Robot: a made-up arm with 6 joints.
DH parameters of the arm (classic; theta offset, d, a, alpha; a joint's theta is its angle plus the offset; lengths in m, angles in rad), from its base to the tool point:
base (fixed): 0 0.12 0 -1.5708
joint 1: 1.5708 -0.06 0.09 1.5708
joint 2: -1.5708 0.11 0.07 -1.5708
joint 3: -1.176 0 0.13 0
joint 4: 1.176 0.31 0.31 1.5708
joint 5: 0 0.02 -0.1 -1.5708
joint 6: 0.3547 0 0.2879 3.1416
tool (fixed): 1.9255 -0.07 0 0
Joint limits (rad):
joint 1: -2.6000..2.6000
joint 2: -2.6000..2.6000
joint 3: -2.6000..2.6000
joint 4: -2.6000..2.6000
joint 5: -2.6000..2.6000
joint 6: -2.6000..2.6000
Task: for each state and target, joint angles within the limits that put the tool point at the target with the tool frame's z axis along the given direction. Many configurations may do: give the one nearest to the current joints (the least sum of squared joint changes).
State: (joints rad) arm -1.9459 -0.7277 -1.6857 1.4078 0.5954 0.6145
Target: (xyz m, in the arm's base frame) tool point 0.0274 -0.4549 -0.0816 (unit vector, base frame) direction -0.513 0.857 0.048
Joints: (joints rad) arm -1.2722 -1.2825 -1.5601 1.9727 0.2651 0.8646
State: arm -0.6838 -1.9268 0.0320 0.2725 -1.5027 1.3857
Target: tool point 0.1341 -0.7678 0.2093 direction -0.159 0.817 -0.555
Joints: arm -0.6124 -0.9822 -0.0399 -0.4966 -1.0725 1.6645
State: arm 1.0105 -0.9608 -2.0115 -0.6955 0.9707 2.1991
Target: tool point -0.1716 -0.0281 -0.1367 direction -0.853 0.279 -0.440
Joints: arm 0.9459 -1.5638 -2.3589 -0.9310 1.2948 2.4719
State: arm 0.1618 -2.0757 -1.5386 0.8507 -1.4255 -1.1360
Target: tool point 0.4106 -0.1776 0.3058 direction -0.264 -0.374 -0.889
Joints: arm -0.1766 -1.6985 -1.6312 1.1850 -1.8395 -0.8392
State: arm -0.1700 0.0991 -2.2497 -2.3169 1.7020 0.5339
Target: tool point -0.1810 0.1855 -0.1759 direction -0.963 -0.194 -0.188
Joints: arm -0.1953 -0.0687 -2.4212 -2.4861 1.5817 1.4308
